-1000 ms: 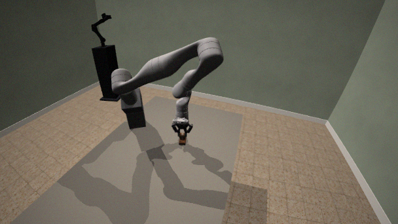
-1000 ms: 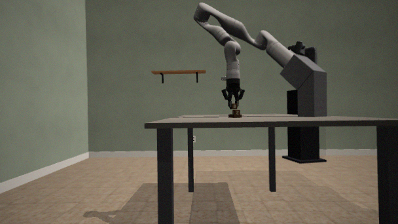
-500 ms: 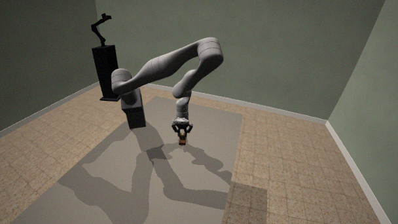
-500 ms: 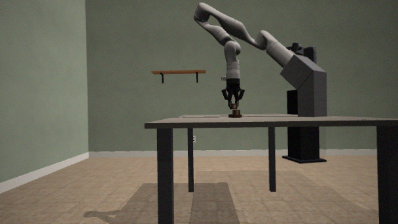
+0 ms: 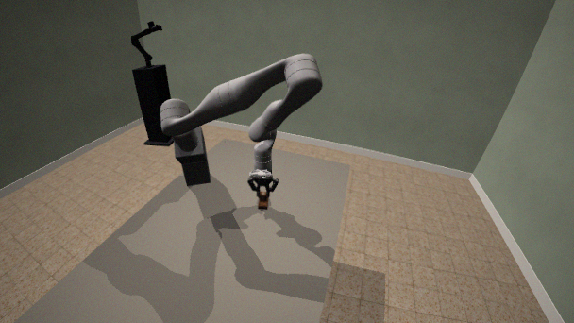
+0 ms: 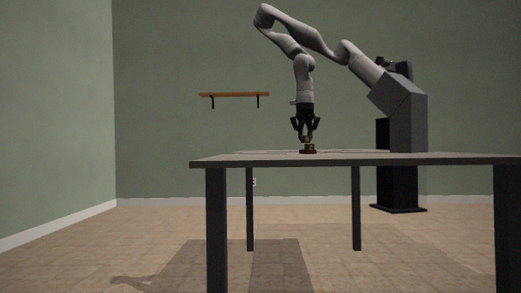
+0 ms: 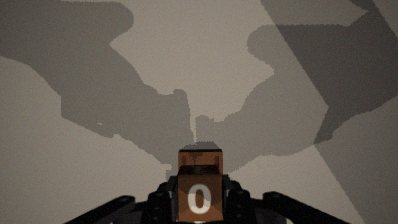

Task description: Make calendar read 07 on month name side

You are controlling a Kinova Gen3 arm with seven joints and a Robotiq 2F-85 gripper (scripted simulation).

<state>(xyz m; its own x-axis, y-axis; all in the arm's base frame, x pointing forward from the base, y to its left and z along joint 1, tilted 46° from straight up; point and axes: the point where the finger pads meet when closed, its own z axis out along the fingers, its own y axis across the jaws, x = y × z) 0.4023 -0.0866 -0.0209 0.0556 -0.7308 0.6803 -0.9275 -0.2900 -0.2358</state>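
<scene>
Right now my hand is 2 cm to the right of the calendar tray and 6 cm above it.
</scene>
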